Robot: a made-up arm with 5 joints.
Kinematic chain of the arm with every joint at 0, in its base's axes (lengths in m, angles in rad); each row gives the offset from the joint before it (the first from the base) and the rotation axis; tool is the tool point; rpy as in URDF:
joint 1: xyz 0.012 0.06 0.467 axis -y
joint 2: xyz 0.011 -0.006 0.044 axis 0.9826 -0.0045 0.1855
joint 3: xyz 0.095 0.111 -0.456 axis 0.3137 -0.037 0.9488
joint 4: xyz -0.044 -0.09 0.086 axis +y
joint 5: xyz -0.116 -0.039 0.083 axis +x
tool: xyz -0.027 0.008 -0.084 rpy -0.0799 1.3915 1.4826
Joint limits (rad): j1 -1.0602..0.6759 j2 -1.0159..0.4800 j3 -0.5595..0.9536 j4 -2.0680..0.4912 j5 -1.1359..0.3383
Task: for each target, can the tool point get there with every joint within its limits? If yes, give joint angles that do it. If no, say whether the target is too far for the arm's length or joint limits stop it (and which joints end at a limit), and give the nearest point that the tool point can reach.
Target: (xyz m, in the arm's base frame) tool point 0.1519 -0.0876 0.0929
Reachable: yes | joints 0.1973 -0.0523 0.8122 -0.1538 -0.0743
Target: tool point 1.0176 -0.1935 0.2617
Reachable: no: too far | nearest point 0.5169 -0.0977 0.2311 | short by 0.511 m
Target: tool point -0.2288 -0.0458 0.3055
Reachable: yes | joints -0.6172 -0.2749 -0.1600 0.1686 -0.5273
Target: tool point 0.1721 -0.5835 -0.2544
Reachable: no: too far | nearest point 0.1067 -0.3375 0.0403 | short by 0.389 m
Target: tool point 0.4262 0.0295 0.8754
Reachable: no: joint limits stop it (at a limit: joint 1, joint 3, joint 4, joint 5) | nearest point 0.3680 -0.0441 0.3310 | short by 0.552 m
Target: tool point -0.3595 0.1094 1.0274
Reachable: no: joint limits stop it (at a limit: joint 1, joint 2, joint 3, joint 5) | nearest point -0.2388 0.2242 0.5060 | short by 0.547 m
